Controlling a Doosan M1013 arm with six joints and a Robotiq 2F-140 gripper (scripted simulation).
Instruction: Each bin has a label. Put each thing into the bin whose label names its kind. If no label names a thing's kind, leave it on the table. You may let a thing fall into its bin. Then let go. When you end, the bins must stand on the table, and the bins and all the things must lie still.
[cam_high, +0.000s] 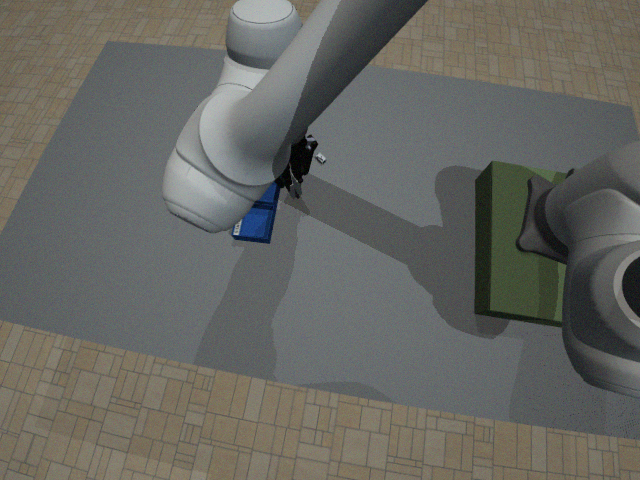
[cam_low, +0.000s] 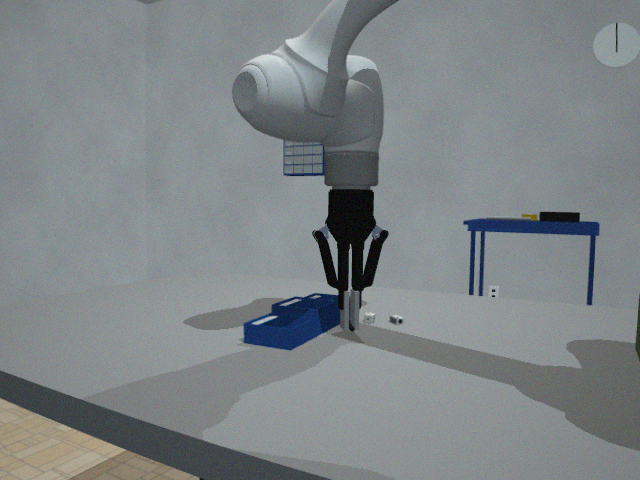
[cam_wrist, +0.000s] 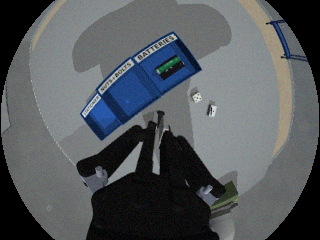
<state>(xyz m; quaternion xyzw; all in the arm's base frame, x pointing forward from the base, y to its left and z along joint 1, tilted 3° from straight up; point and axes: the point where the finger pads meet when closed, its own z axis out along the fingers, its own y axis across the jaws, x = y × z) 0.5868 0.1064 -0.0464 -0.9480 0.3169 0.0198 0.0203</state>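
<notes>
The white piece lies 9 cm to the right of my hand, 3 cm below it and 2 cm ahead of it. Round my hand: black thing (3 cm below); then green thing (9 cm ahead, 5 cm to the right, 1 cm below).
</notes>
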